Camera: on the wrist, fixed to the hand. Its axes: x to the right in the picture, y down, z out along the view.
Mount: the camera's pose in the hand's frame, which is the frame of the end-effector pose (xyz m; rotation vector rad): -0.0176 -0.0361 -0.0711 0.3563 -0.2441 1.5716
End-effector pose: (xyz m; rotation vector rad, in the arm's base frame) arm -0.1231 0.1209 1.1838 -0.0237 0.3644 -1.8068
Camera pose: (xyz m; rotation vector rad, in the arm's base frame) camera -0.1670 0.1621 1.1286 0.2305 -0.1507 -0.2724
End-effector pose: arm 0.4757 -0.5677 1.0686 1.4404 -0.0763 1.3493
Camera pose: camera 0.4468 -0.5137 1.0146 -1.5891 1.2211 -2.0900
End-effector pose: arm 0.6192 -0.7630 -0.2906 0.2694 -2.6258 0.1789
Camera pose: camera 0.6750 -0.7829 -0.2344 -1.7611 -2.3395 1.1280
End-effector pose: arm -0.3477 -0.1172 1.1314 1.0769 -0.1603 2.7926
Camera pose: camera -0.3754 -0.0726 1.0688 -0.7250 0.3343 -1.4844
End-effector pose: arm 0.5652 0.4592 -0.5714 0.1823 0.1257 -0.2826
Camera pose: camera 0.5311 0.4437 -0.6440 0.5371 -0.3265 1.2473
